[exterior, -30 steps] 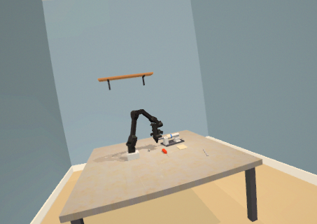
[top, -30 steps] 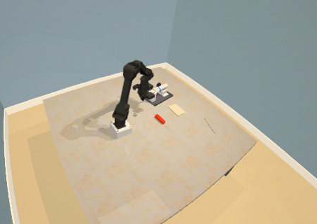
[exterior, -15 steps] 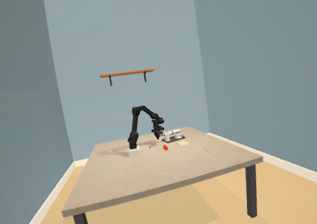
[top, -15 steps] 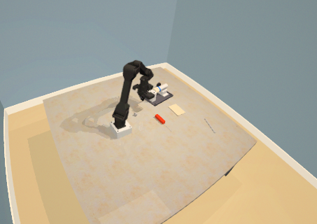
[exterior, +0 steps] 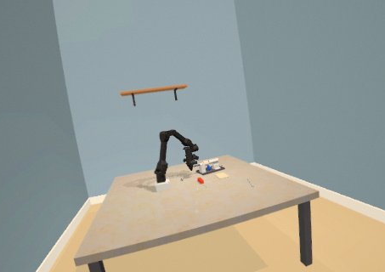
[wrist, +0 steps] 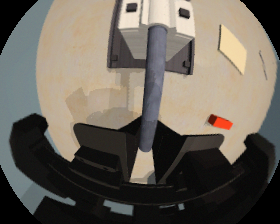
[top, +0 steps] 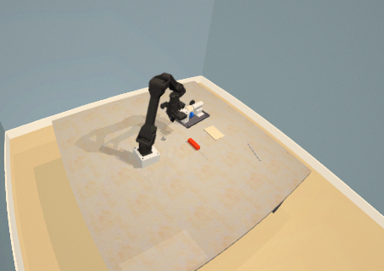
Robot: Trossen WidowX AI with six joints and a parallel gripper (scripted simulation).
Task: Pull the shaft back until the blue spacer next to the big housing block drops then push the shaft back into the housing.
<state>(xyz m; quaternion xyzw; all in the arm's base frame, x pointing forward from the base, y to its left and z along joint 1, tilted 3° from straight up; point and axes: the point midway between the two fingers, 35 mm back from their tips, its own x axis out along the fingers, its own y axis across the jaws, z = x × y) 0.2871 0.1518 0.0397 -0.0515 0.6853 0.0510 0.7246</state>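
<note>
Now: the grey-blue shaft 8 cm ahead of my gripper tip, 1 cm to the left of it and 3 cm above it. The rest, counted from my gripper tip: cream cylinder (13 cm ahead, 2 cm to the left, 3 cm above); tan card (21 cm ahead, 19 cm to the right, 4 cm below); blue spacer (17 cm ahead, 3 cm to the left, 1 cm above).
</note>
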